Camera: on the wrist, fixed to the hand. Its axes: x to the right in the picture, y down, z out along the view.
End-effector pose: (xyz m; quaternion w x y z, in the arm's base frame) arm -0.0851 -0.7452 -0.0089 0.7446 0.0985 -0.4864 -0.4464
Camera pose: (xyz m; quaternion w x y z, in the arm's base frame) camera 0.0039 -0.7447 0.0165 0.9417 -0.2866 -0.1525 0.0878
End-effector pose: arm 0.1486 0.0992 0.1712 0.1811 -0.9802 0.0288 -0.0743
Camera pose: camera 0.1643 0.0149 0.2059 0.0222 0.6942 -0.7032 0.1518
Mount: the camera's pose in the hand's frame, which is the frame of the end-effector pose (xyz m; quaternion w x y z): 0.0272 0.0657 -0.0592 0.7080 -0.1954 0.2252 0.6402
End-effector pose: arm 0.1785 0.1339 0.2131 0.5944 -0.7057 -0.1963 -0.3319
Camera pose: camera 0.2278 0.0591 0.1900 0.5396 -0.6667 0.5115 -0.0517
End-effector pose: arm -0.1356 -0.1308 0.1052 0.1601 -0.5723 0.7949 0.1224
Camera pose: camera -0.2127 -0.1562 0.1496 0.2558 -0.0449 -0.9413 -0.2156
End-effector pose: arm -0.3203 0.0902 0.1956 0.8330 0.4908 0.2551 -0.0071
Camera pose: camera -0.3042 0.1794 0.2144 0.6328 0.3496 0.0554 0.6887
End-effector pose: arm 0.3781 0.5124 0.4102 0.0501 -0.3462 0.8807 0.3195
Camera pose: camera 0.3233 0.4979 0.4833 0.4350 -0.2370 -0.7940 -0.3524
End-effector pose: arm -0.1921 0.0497 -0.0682 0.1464 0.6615 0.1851 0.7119
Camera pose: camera -0.2509 -0.0005 -0.0174 0.2645 -0.3979 0.3986 -0.7829
